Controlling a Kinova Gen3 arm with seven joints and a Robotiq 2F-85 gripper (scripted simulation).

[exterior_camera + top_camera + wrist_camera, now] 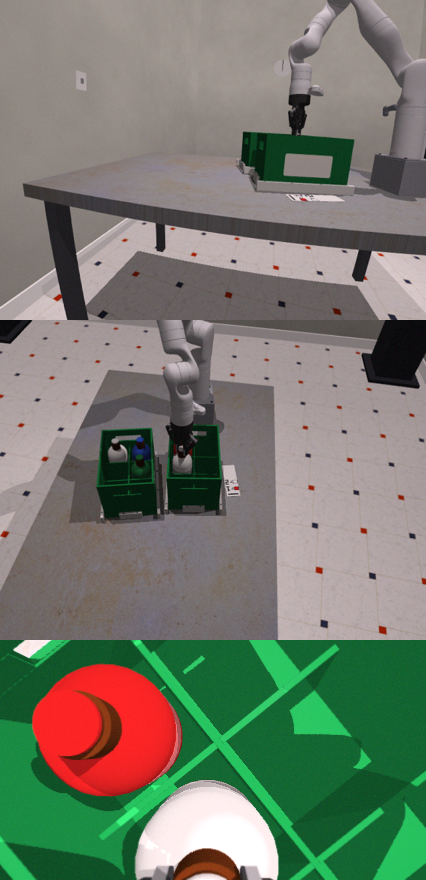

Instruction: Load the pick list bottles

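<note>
The red-label bottle is 9 cm behind my hand, 1 cm to the right of it and 9 cm below it. Also, from my hand: green bottle (5 cm ahead, 14 cm to the right, 9 cm below); then blue bottle (4 cm behind, 16 cm to the right, 9 cm below); then pick list (4 cm behind, 18 cm to the left, 18 cm below).
</note>
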